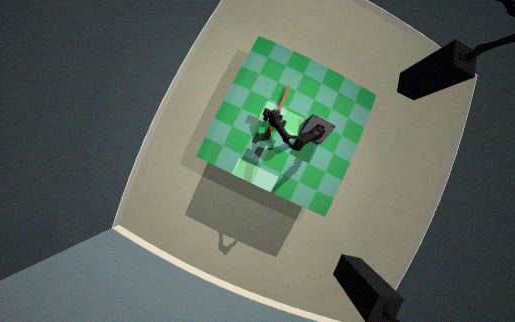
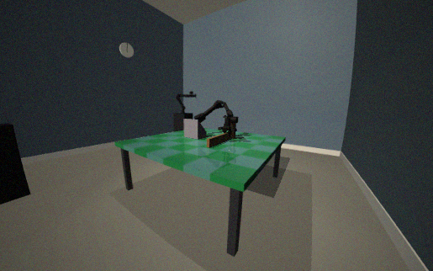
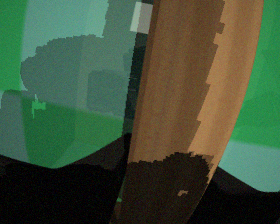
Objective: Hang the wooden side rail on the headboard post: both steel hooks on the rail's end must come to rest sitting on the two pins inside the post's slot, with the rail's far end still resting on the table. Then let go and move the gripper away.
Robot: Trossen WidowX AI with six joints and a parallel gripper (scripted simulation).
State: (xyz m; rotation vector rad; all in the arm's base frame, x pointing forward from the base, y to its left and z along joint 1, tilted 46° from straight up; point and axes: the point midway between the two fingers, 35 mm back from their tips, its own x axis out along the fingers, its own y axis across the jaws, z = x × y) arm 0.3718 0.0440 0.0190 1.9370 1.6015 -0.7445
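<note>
Right now the headboard post is 20 mm ahead of my gripper tip, 120 mm to the left of it and 60 mm above it.
</note>
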